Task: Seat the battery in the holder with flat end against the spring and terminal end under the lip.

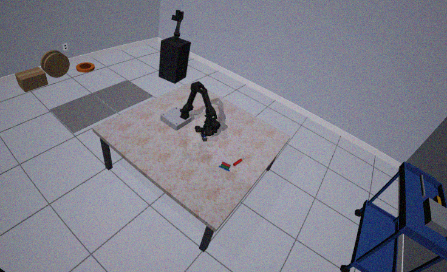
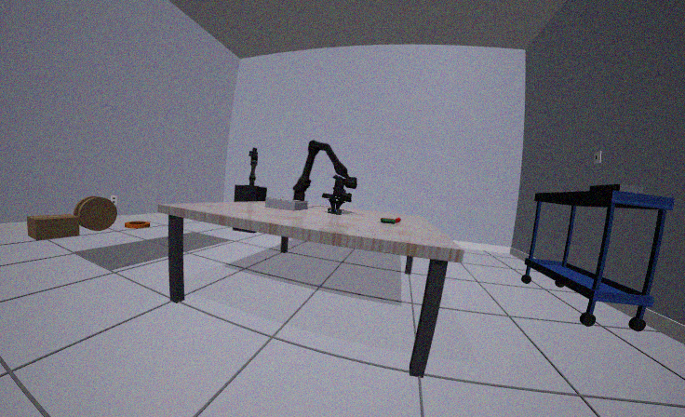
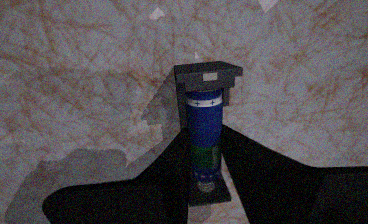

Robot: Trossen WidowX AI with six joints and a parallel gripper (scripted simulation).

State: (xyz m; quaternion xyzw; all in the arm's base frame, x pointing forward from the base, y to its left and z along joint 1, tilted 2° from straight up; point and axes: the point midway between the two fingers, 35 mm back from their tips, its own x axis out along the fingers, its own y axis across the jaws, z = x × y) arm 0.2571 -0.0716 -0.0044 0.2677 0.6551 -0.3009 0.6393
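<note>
The battery is 1 cm above my gripper tip. Also, from my gripper tip: screwdriver (38 cm ahead, 6 cm to the right).
</note>
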